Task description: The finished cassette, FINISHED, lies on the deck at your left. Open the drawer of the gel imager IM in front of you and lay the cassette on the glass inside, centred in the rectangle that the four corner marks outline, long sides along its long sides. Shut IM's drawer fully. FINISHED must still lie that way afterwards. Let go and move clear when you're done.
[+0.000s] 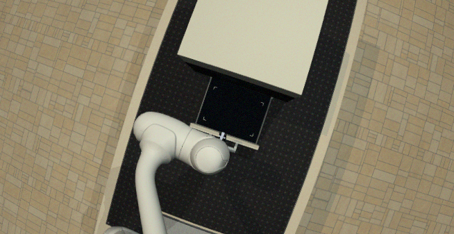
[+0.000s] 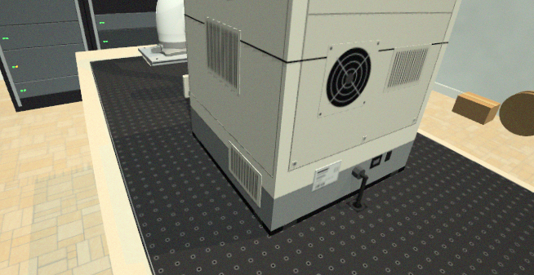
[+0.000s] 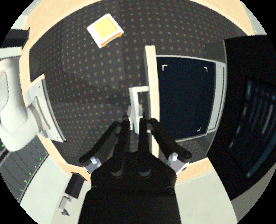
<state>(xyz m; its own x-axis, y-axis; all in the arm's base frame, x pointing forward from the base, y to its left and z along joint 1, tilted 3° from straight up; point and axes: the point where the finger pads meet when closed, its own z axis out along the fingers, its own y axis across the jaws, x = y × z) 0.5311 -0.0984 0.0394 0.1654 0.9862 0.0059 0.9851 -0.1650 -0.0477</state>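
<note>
The cassette lies 240 mm to the left of my hand, 70 mm below it and 20 mm behind it.
</note>
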